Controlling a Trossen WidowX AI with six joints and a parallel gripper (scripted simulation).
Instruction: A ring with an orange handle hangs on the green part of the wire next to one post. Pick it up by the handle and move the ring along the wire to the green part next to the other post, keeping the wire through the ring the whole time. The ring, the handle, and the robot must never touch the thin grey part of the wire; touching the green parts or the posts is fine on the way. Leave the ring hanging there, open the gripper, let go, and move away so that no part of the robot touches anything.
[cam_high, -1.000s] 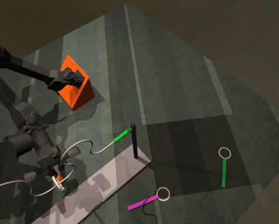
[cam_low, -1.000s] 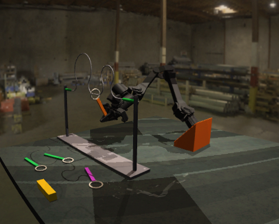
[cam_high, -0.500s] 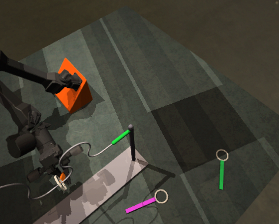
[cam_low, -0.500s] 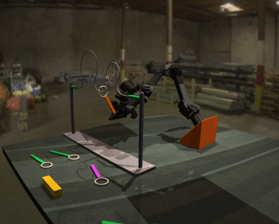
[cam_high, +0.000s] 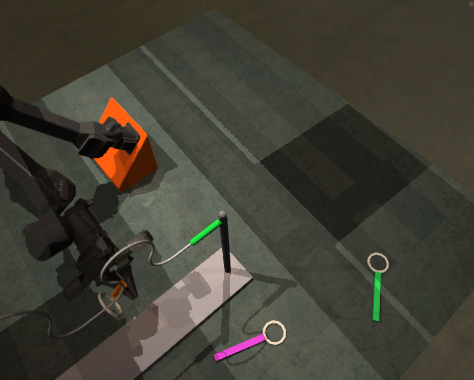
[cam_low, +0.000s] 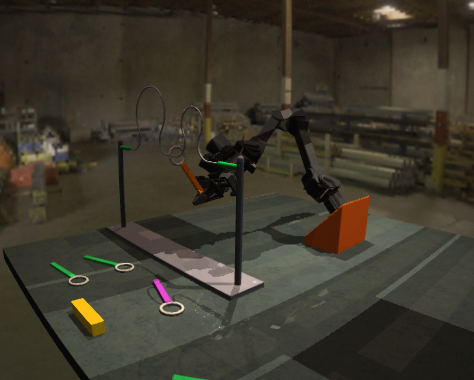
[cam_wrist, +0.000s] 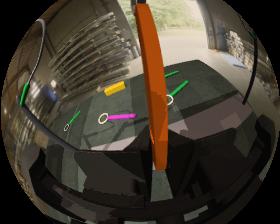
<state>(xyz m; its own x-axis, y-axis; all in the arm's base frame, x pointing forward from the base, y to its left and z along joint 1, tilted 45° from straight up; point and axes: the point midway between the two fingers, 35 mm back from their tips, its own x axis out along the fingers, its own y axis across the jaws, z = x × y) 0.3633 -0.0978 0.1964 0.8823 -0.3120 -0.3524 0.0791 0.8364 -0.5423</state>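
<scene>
Right now the orange-handled ring is 10 mm ahead of my gripper tip, 20 mm to the right of it and 90 mm above it. The rest, counted from my gripper tip: green-handled ring: 270 mm ahead, 480 mm to the left, 160 mm below; yellow block: 380 mm ahead, 150 mm to the left, 150 mm below; magenta-handled ring: 190 mm ahead, 160 mm to the left, 160 mm below.
</scene>
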